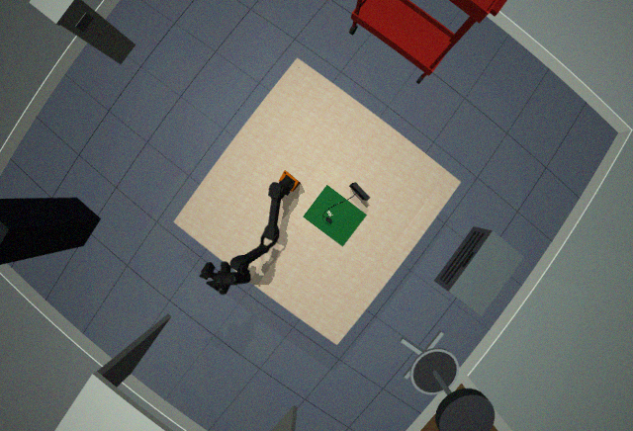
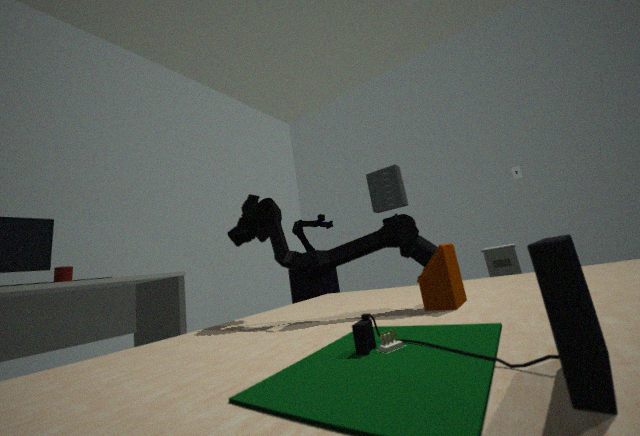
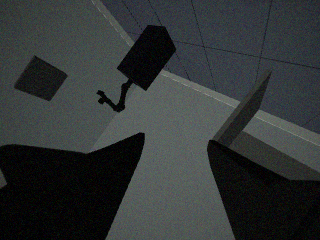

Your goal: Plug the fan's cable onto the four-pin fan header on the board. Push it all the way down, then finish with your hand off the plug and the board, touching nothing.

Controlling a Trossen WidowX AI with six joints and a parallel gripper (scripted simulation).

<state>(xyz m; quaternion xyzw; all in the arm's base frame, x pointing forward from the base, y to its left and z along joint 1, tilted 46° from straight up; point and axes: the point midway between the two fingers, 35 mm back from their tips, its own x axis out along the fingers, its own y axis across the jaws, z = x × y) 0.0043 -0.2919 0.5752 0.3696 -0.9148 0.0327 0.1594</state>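
My gripper tip is now 35 cm short of the black fan plug, 60 cm to the right of it and 26 cm above it. Also, from my gripper tip: black fan 38 cm ahead, 83 cm to the left, 23 cm below; green board 36 cm ahead, 64 cm to the left, 30 cm below; four-pin fan header 33 cm ahead, 63 cm to the left, 29 cm below.
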